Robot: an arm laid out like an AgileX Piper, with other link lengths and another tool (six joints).
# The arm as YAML. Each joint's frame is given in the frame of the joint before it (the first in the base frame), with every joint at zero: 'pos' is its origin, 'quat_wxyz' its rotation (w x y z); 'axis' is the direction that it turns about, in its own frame. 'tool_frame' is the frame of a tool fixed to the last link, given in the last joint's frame.
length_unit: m
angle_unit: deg
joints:
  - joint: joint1
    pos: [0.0, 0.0, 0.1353]
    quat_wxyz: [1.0, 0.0, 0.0, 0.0]
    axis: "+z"
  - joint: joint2
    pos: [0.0, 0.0, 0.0]
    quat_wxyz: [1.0, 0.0, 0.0, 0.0]
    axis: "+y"
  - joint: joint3
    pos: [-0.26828, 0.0, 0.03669]
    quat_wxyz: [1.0, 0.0, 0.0, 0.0]
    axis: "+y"
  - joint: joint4
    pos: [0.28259, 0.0, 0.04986]
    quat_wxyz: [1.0, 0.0, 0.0, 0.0]
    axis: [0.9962, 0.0, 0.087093]
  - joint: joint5
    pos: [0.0, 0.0, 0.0]
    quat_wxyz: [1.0, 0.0, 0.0, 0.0]
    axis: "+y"
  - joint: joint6
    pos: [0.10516, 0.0, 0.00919]
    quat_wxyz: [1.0, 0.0, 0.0, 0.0]
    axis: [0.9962, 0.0, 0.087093]
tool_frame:
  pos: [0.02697, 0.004, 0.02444]
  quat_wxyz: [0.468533, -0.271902, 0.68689, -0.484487]
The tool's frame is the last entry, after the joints.
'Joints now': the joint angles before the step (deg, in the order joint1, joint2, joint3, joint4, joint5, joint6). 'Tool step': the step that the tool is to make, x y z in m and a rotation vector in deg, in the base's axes. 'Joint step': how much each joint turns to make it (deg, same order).
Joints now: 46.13 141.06 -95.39 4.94 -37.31 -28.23
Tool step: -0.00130 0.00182 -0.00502 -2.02 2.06 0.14
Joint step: 0.23 -0.23 0.01 0.53 3.09 -0.50
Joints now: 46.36 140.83 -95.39 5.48 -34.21 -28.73
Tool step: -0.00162 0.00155 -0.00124 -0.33 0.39 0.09
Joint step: 0.25 0.00 0.00 0.35 0.49 -0.24
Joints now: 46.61 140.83 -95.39 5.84 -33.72 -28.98
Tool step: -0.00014 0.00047 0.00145 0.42 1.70 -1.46
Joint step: 0.48 -0.42 0.00 3.43 1.20 -1.21
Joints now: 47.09 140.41 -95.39 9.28 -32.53 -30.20
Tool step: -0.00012 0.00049 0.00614 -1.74 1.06 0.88
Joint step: -0.20 -1.34 0.00 -1.11 3.38 0.13
